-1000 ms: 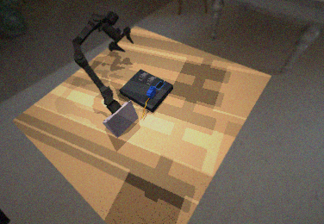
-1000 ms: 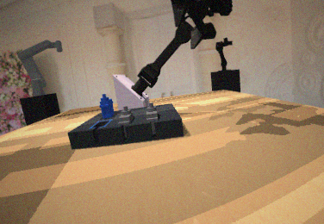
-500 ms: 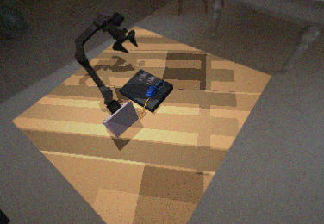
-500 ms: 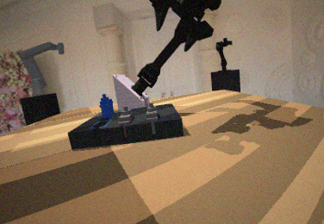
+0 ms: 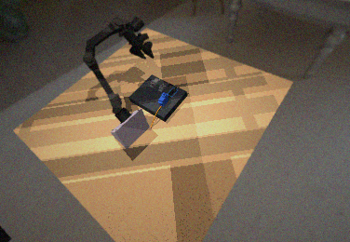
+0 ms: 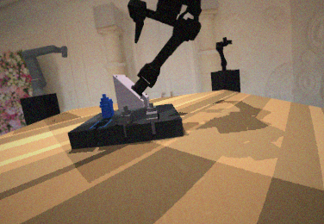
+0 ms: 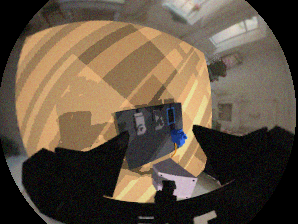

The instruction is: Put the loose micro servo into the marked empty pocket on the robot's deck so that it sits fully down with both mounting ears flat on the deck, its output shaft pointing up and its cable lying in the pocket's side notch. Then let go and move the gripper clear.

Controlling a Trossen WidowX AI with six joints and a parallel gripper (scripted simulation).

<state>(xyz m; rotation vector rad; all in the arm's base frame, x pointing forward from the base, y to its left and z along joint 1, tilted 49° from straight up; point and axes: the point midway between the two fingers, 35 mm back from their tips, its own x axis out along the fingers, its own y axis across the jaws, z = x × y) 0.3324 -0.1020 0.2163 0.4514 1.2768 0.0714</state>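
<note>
The dark deck lies 15 cm behind my gripper tip, 9 cm to the right of it and 21 cm below it.
</note>
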